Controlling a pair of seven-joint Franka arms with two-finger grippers.
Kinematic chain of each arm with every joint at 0, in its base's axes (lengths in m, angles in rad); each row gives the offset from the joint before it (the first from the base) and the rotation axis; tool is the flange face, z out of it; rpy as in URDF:
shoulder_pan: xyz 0 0 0.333 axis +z
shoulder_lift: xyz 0 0 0 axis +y
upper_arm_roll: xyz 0 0 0.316 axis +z
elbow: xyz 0.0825 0 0 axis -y
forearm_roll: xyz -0.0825 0 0.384 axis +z
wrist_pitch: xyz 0 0 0 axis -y
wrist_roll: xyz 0.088 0 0 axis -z
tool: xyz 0 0 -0.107 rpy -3.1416 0 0
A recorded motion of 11 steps. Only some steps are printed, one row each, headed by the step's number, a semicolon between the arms.
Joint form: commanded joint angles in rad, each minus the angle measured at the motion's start. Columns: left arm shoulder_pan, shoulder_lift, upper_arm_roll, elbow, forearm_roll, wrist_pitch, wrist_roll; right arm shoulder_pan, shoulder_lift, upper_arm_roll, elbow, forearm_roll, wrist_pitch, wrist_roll.
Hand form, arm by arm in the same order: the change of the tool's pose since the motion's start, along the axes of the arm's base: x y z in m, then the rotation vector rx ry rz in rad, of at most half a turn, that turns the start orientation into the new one. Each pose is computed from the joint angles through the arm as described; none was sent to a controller.
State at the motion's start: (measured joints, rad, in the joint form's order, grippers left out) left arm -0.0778 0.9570 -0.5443 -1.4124 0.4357 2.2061 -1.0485; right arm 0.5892 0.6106 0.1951 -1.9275 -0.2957 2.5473 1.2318
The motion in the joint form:
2: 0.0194 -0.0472 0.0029 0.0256 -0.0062 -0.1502 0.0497; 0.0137 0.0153 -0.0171 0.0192 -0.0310 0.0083 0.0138
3: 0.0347 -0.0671 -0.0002 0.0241 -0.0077 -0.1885 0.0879; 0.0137 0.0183 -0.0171 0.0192 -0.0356 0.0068 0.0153
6: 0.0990 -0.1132 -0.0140 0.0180 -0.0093 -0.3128 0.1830; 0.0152 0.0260 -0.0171 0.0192 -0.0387 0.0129 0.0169
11: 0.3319 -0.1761 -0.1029 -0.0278 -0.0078 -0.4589 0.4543; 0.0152 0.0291 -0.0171 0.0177 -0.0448 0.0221 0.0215
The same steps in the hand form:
2: 0.0086 0.0241 0.0282 0.0757 0.0496 -0.0265; 0.0048 0.0025 -0.0026 -0.0070 -0.0257 0.0097
3: 0.0111 0.0348 0.0386 0.0909 0.0620 -0.0533; 0.0043 0.0021 -0.0046 -0.0115 -0.0246 0.0119
6: 0.0175 0.0776 0.0607 0.1379 0.1269 -0.1012; 0.0028 0.0027 -0.0089 -0.0116 -0.0228 0.0149
11: 0.0291 0.1914 0.0931 0.1042 0.2327 -0.2290; 0.0023 0.0029 -0.0105 -0.0083 -0.0268 0.0162

